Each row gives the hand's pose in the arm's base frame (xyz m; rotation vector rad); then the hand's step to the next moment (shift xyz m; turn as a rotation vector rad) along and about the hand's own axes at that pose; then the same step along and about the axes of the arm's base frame.
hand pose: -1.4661 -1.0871 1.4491 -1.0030 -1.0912 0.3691
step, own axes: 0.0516 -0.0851 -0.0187 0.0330 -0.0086 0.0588
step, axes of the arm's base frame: 0.0221 -0.0188 0.0970 -0.0376 0.0471 0.0314
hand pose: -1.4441 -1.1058 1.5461 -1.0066 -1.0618 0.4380
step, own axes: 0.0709 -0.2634 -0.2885 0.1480 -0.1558 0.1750
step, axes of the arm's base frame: 0.2451 -0.2168 0.2248 -0.1089 0.1103 0.2297
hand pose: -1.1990 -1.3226 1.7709 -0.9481 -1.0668 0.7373
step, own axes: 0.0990 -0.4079 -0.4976 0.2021 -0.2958 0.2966
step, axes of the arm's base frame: 0.5235 -0.2226 0.3164 -0.1987 0.1315 0.3994
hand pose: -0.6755 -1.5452 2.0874 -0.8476 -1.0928 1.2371
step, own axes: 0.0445 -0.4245 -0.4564 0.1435 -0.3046 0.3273
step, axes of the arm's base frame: 0.5607 0.0039 0.2757 -0.2247 0.0704 0.4063
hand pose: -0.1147 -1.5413 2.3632 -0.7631 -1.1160 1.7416
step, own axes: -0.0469 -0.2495 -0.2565 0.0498 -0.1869 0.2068
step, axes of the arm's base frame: 0.3243 0.0948 0.1268 -0.1276 0.0060 0.2527
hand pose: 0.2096 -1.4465 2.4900 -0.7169 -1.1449 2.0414
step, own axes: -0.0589 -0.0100 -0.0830 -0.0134 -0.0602 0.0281
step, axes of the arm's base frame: 0.0999 -0.0001 -0.0217 0.0052 -0.0015 0.0676
